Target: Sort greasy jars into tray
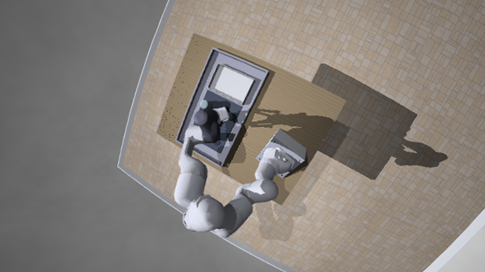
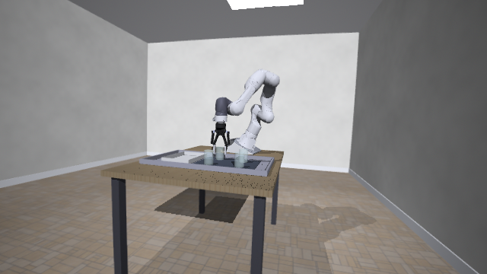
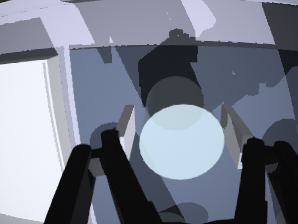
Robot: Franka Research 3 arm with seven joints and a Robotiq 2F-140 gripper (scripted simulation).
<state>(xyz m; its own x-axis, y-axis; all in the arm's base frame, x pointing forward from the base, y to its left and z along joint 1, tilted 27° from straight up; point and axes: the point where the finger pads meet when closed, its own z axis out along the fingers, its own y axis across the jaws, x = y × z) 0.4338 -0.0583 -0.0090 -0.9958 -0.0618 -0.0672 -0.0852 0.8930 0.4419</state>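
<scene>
My hand is 100 mm to the right of the dark drying mat, 80 mm short of it and 70 mm above it. Also, from my hand: white tray (220 mm to the right, 110 mm ahead, 60 mm below).
</scene>
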